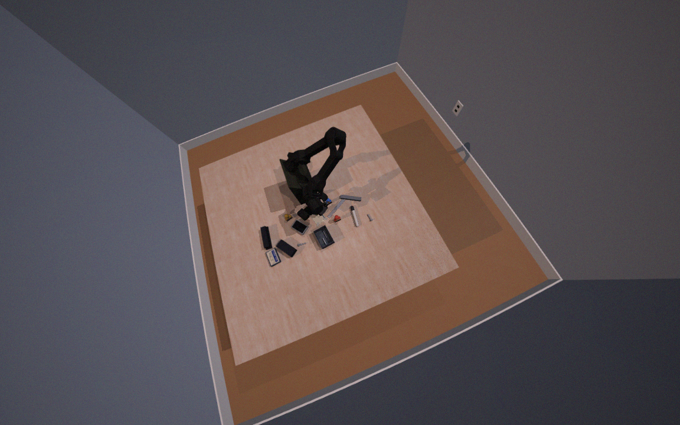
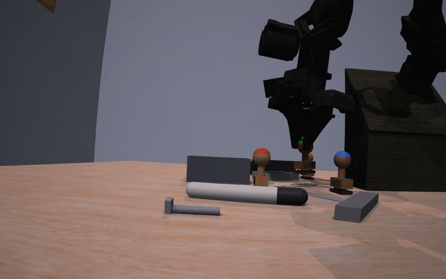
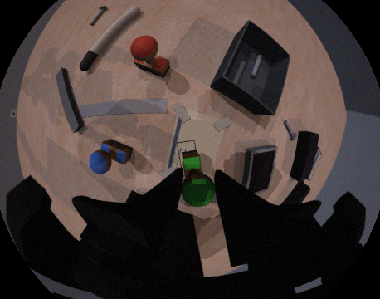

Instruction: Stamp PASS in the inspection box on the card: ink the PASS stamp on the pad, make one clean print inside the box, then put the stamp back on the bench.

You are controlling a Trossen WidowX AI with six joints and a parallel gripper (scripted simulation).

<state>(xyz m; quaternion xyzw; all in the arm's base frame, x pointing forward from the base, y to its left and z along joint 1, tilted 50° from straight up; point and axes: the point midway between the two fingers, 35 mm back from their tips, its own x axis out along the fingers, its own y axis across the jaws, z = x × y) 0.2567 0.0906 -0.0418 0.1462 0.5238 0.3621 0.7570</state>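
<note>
Now: the dark tray 15 cm ahead of my gripper tip, 5 cm below it and 2 cm to the right of it. The rest, counted from my gripper tip: blue-topped date stamp 10 cm to the left, 5 cm below, 4 cm behind; green-topped pass stamp 2 cm below, 1 cm behind; pale card 7 cm below.
</note>
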